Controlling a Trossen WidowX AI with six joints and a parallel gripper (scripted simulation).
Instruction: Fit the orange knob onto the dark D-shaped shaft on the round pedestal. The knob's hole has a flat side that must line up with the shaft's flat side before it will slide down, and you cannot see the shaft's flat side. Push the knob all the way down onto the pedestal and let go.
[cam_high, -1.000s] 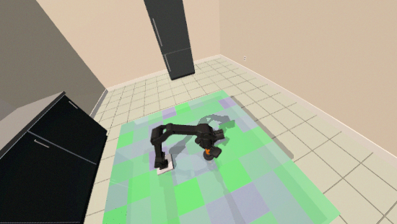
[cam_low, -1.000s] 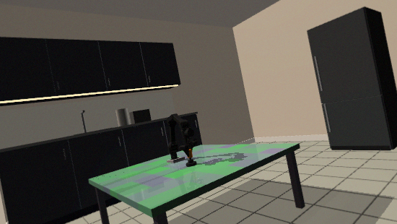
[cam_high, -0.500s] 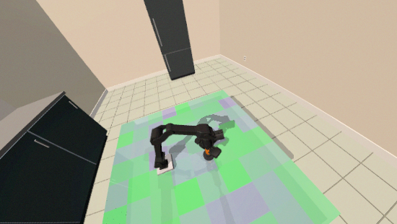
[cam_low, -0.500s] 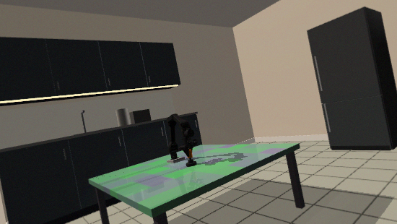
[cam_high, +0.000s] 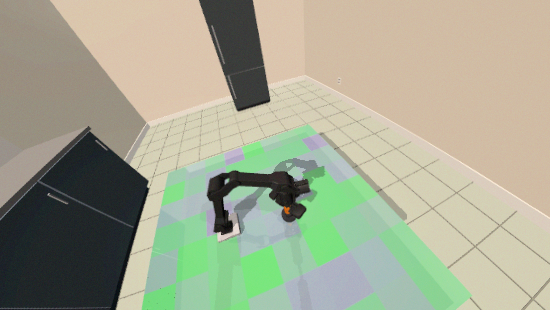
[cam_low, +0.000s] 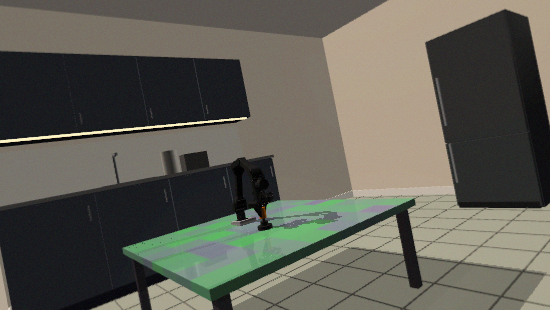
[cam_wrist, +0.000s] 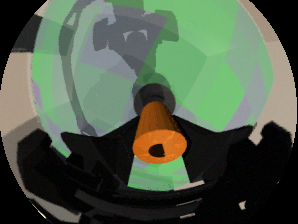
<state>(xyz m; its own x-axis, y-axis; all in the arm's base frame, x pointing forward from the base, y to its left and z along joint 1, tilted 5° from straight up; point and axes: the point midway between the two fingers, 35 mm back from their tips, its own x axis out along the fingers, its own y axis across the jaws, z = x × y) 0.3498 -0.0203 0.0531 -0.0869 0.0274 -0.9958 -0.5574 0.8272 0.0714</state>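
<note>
My gripper tip is now 20 mm below the orange knob. Round my gripper tip: dark round pedestal 40 mm below.
</note>
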